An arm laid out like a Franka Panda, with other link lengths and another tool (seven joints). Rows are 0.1 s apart.
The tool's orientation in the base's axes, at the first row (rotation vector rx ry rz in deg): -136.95 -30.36 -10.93
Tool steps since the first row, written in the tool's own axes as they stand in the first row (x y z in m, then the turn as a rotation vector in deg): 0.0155 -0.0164 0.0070 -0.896 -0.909 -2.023; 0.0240 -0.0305 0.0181 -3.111 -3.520 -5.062; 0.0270 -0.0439 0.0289 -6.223 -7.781 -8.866; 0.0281 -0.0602 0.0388 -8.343 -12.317 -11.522; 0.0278 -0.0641 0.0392 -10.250 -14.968 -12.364; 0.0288 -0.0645 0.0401 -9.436 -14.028 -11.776; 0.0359 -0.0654 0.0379 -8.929 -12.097 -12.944; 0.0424 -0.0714 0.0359 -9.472 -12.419 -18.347; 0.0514 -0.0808 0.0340 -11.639 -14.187 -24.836
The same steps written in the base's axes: 0.0071 0.0209 0.0085 -1.191 -0.969 1.835; 0.0089 0.0405 0.0106 -4.292 -1.844 5.086; 0.0059 0.0578 0.0110 -8.902 -2.363 9.646; 0.0000 0.0758 0.0133 -12.730 -1.629 13.761; -0.0019 0.0786 0.0152 -15.575 -0.958 15.442; -0.0012 0.0798 0.0150 -14.442 -0.964 14.663; 0.0049 0.0813 0.0192 -13.165 -2.890 14.558; 0.0082 0.0863 0.0260 -13.779 -6.335 18.723; 0.0124 0.0944 0.0354 -16.473 -10.007 24.126
